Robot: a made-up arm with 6 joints.
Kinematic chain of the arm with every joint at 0, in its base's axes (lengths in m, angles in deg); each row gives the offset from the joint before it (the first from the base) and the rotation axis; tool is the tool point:
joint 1: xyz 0 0 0.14 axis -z
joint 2: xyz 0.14 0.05 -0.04 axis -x
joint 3: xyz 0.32 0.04 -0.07 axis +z
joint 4: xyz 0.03 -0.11 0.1 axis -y
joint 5: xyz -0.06 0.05 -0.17 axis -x
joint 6: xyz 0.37 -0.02 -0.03 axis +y
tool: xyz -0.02 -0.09 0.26
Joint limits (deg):
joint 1: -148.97..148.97
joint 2: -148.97..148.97
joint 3: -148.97..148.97
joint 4: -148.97..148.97
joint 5: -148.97..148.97
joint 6: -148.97..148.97
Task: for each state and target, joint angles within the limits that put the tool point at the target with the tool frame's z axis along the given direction. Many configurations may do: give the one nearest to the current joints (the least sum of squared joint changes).
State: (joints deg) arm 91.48 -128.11 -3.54 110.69 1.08 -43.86
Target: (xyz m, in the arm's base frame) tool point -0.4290 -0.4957 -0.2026 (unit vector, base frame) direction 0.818 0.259 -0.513
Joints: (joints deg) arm 132.88 -133.32 9.62 70.25 -33.11 -14.17
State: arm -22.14 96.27 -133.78 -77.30 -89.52 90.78
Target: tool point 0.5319 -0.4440 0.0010 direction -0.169 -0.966 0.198
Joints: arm -12.78 99.13 -133.27 -75.03 -78.61 75.83
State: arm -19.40 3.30 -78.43 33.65 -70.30 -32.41
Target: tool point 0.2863 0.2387 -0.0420 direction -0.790 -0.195 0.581
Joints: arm -51.51 -25.72 -58.16 12.03 -19.77 -58.21
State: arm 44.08 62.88 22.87 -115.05 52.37 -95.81
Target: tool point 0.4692 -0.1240 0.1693 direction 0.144 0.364 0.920
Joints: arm 2.49 29.01 27.06 -97.42 67.52 -100.45
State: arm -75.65 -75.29 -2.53 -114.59 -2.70 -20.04
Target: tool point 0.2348 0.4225 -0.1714 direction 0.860 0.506 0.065
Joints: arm -62.56 -36.93 3.88 -86.75 -27.78 -18.88
